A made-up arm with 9 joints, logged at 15 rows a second.
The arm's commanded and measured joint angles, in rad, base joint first. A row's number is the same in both.
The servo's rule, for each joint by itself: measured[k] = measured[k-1] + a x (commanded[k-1-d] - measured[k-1]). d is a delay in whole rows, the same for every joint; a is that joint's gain. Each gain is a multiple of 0.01, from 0.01 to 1. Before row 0 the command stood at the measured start. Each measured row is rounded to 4 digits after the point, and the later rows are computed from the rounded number. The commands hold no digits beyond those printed.
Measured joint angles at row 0:
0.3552, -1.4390, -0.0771, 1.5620, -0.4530, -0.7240, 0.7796, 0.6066, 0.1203
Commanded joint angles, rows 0 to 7:
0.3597, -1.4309, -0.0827, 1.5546, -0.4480, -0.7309, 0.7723, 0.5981, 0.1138
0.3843, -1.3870, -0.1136, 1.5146, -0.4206, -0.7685, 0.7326, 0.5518, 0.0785
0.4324, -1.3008, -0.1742, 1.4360, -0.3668, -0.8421, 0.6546, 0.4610, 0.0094
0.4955, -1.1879, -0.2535, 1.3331, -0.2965, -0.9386, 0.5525, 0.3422, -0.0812
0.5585, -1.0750, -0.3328, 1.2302, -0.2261, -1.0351, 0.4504, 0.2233, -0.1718
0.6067, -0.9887, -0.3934, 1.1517, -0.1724, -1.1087, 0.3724, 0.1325, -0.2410
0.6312, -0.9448, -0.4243, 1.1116, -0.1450, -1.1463, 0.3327, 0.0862, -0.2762
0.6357, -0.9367, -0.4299, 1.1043, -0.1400, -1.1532, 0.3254, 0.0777, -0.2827
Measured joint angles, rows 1 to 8:
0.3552, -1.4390, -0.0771, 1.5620, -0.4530, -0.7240, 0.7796, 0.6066, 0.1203
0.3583, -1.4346, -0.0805, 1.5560, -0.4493, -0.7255, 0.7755, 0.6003, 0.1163
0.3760, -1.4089, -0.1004, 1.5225, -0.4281, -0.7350, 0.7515, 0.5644, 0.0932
0.4144, -1.3505, -0.1447, 1.4524, -0.3827, -0.7586, 0.6972, 0.4879, 0.0421
0.4695, -1.2627, -0.2100, 1.3558, -0.3189, -0.7982, 0.6162, 0.3801, -0.0331
0.5300, -1.1613, -0.2837, 1.2541, -0.2502, -0.8503, 0.5234, 0.2641, -0.1177
0.5822, -1.0681, -0.3495, 1.1712, -0.1926, -0.9071, 0.4388, 0.1667, -0.1929
0.6155, -1.0015, -0.3944, 1.1229, -0.1574, -0.9597, 0.3794, 0.1071, -0.2437
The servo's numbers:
d 1
a 0.68 0.54 0.60 0.81 0.74 0.22 0.56 0.74 0.61

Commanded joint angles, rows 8 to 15:
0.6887, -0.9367, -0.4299, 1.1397, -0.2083, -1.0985, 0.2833, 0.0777, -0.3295
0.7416, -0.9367, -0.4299, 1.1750, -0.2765, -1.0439, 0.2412, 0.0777, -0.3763
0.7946, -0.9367, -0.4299, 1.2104, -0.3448, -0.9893, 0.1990, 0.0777, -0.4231
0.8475, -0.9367, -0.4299, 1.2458, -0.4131, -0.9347, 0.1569, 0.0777, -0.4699
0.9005, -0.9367, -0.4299, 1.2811, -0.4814, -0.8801, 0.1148, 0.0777, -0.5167
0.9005, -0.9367, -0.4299, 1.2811, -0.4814, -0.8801, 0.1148, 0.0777, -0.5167
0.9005, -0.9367, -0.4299, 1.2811, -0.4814, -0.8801, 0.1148, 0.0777, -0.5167
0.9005, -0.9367, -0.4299, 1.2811, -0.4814, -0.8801, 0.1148, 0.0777, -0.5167
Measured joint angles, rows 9 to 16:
0.6292, -0.9665, -0.4157, 1.1078, -0.1445, -1.0023, 0.3492, 0.0853, -0.2675
0.6697, -0.9504, -0.4242, 1.1336, -0.1917, -1.0235, 0.3123, 0.0797, -0.3053
0.7186, -0.9430, -0.4276, 1.1671, -0.2545, -1.0280, 0.2725, 0.0782, -0.3486
0.7703, -0.9396, -0.4290, 1.2022, -0.3213, -1.0195, 0.2313, 0.0778, -0.3940
0.8228, -0.9380, -0.4295, 1.2375, -0.3892, -1.0008, 0.1896, 0.0777, -0.4403
0.8756, -0.9373, -0.4297, 1.2728, -0.4574, -0.9742, 0.1477, 0.0777, -0.4869
0.8925, -0.9370, -0.4298, 1.2795, -0.4752, -0.9535, 0.1293, 0.0777, -0.5051
0.8979, -0.9368, -0.4299, 1.2808, -0.4798, -0.9374, 0.1212, 0.0777, -0.5122

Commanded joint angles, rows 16 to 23:
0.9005, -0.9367, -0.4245, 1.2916, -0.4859, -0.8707, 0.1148, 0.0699, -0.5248
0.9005, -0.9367, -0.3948, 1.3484, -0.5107, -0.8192, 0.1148, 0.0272, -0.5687
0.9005, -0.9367, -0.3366, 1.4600, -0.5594, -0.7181, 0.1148, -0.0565, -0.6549
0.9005, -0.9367, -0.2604, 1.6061, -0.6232, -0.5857, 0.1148, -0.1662, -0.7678
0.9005, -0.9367, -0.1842, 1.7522, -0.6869, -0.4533, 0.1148, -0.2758, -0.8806
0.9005, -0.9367, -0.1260, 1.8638, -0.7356, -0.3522, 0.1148, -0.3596, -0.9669
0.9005, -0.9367, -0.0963, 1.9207, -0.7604, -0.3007, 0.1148, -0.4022, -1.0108
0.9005, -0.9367, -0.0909, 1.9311, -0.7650, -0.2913, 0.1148, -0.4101, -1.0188
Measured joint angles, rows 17 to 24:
0.8997, -0.9367, -0.4299, 1.2810, -0.4810, -0.9248, 0.1176, 0.0777, -0.5149
0.9002, -0.9367, -0.4267, 1.2896, -0.4846, -0.9129, 0.1160, 0.0719, -0.5209
0.9004, -0.9367, -0.4076, 1.3372, -0.5039, -0.8923, 0.1153, 0.0388, -0.5501
0.9005, -0.9367, -0.3650, 1.4367, -0.5450, -0.8540, 0.1150, -0.0317, -0.6140
0.9005, -0.9367, -0.3022, 1.5739, -0.6029, -0.7950, 0.1149, -0.1312, -0.7078
0.9005, -0.9367, -0.2314, 1.7183, -0.6651, -0.7198, 0.1148, -0.2382, -0.8132
0.9005, -0.9367, -0.1682, 1.8362, -0.7173, -0.6389, 0.1148, -0.3280, -0.9070
0.9005, -0.9367, -0.1251, 1.9046, -0.7492, -0.5645, 0.1148, -0.3829, -0.9703

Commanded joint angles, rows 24 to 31:
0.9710, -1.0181, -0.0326, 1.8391, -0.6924, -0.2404, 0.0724, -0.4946, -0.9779
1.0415, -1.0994, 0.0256, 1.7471, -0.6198, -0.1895, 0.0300, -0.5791, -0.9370
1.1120, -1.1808, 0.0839, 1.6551, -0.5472, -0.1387, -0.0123, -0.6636, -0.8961
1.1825, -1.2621, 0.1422, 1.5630, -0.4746, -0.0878, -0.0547, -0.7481, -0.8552
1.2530, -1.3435, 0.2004, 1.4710, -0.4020, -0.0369, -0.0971, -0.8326, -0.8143
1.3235, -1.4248, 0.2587, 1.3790, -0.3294, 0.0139, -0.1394, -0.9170, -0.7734
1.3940, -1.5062, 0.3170, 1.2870, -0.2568, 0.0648, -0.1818, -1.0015, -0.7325
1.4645, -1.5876, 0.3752, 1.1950, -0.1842, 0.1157, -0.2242, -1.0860, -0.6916
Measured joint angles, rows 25 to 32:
0.9005, -0.9367, -0.1046, 1.9261, -0.7609, -0.5044, 0.1148, -0.4030, -0.9999
0.9484, -0.9807, -0.0614, 1.8556, -0.7102, -0.4463, 0.0911, -0.4708, -0.9865
1.0117, -1.0448, -0.0092, 1.7677, -0.6433, -0.3898, 0.0569, -0.5509, -0.9563
1.0799, -1.1182, 0.0467, 1.6765, -0.5722, -0.3346, 0.0181, -0.6343, -0.9196
1.1497, -1.1959, 0.1040, 1.5846, -0.5000, -0.2803, -0.0227, -0.7185, -0.8803
1.2199, -1.2756, 0.1618, 1.4926, -0.4275, -0.2268, -0.0644, -0.8029, -0.8400
1.2903, -1.3562, 0.2199, 1.4006, -0.3549, -0.1738, -0.1064, -0.8873, -0.7994
1.3608, -1.4372, 0.2782, 1.3086, -0.2823, -0.1213, -0.1486, -0.9718, -0.7586

